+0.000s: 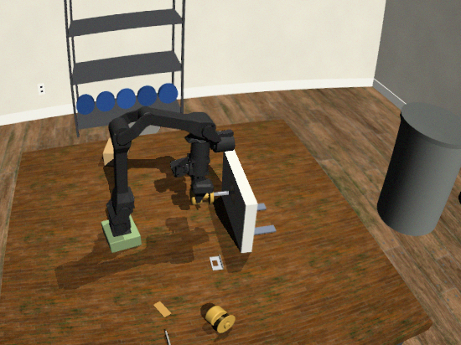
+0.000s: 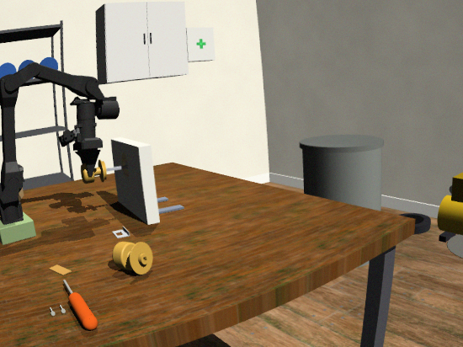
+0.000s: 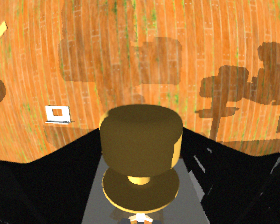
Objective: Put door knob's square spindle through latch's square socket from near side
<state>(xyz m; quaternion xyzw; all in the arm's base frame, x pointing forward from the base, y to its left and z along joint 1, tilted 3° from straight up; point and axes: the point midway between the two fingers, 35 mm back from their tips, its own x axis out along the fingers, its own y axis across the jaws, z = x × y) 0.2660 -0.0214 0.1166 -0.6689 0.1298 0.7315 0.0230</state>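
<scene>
My gripper is now 13 cm short of the door panel, 3 cm to the left of it and 4 cm above it. Round my hand: orange screwdriver 27 cm behind, 48 cm to the right, 15 cm below; then tan plate 23 cm behind, 30 cm to the right, 16 cm below; then cardboard box 17 cm behind, 51 cm to the left, 13 cm below.
</scene>
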